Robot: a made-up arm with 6 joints. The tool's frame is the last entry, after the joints. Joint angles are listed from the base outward.
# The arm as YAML. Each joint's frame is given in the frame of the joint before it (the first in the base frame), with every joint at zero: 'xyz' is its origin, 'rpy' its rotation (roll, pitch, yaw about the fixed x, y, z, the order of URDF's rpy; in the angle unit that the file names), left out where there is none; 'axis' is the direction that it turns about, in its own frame. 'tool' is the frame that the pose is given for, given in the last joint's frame.
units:
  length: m
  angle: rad
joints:
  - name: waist
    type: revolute
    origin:
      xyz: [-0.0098, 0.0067, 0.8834]
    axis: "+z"
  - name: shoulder
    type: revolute
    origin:
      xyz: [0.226, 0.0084, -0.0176]
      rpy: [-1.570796, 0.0, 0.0]
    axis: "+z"
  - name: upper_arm
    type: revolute
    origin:
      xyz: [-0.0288, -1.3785, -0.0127]
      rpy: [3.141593, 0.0, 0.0]
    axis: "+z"
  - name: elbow
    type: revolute
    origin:
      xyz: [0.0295, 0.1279, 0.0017]
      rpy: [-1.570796, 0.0, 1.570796]
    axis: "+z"
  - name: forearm
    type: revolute
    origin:
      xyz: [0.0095, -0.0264, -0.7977]
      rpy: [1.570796, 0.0, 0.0]
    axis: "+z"
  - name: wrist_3
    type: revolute
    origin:
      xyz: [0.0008, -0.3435, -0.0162]
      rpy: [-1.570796, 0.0, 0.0]
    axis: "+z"
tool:
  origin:
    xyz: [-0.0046, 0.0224, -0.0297]
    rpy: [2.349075, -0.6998, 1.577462]
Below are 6 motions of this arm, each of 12 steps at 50 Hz.
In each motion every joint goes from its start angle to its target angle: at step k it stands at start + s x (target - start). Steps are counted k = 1, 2, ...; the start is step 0. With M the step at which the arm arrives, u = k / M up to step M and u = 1 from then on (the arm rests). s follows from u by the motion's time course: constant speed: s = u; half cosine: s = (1 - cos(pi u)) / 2; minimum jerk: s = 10 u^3 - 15 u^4 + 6 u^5.
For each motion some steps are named. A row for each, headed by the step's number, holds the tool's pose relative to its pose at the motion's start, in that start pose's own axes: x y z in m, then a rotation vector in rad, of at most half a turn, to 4 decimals.
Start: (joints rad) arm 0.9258 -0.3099 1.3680 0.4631 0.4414 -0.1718
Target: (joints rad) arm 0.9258 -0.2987 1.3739 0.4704 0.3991 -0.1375
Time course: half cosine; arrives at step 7
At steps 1, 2, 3, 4, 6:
1: 0.0003 -0.0013 -0.0013 0.0031 -0.0001 -0.0001
2: 0.0011 -0.0049 -0.0050 0.0116 -0.0003 -0.0003
3: 0.0024 -0.0101 -0.0103 0.0241 -0.0006 -0.0007
4: 0.0038 -0.0159 -0.0162 0.0378 -0.0009 -0.0010
6: 0.0059 -0.0246 -0.0254 0.0589 -0.0012 -0.0014

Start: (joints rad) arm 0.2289 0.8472 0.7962 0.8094 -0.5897 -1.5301
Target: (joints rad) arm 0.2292 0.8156 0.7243 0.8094 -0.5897 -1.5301
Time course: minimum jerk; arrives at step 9
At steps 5, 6, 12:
5: -0.0040 0.0082 -0.0194 0.0182 -0.0129 -0.0096
6: -0.0053 0.0108 -0.0256 0.0238 -0.0169 -0.0126
12: -0.0067 0.0138 -0.0327 0.0302 -0.0214 -0.0160

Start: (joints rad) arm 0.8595 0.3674 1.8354 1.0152 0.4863 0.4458
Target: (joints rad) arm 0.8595 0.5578 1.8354 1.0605 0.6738 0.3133
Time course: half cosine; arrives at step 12
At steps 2, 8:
2: 0.0281 -0.0056 0.0109 -0.0150 0.0036 0.0068
8: 0.3216 -0.0406 0.1134 -0.1710 0.0370 0.0842

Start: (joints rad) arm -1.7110 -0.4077 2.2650 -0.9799 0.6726 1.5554
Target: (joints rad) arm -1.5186 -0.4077 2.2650 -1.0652 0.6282 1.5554
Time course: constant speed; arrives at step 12
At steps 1, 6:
1: -0.0174 -0.0091 -0.0132 0.0075 -0.0162 0.0043
6: -0.1020 -0.0520 -0.0837 0.0426 -0.0980 0.0252

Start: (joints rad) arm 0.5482 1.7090 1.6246 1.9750 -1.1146 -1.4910
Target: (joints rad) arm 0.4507 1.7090 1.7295 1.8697 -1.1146 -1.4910
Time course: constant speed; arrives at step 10
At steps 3, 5, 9, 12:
3: -0.0818 -0.0238 0.0008 -0.0005 -0.0545 0.0019
5: -0.1364 -0.0385 0.0000 -0.0017 -0.0905 0.0032
9: -0.2454 -0.0654 -0.0047 -0.0060 -0.1616 0.0058
12: -0.2727 -0.0715 -0.0065 -0.0075 -0.1792 0.0064

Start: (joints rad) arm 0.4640 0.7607 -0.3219 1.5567 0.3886 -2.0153
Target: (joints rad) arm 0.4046 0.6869 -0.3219 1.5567 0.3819 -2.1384
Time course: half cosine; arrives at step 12
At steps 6, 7, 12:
6: 0.0319 0.0735 -0.0146 -0.0822 -0.0142 0.0204
7: 0.0402 0.0924 -0.0189 -0.1034 -0.0176 0.0258
12: 0.0641 0.1459 -0.0329 -0.1641 -0.0267 0.0419

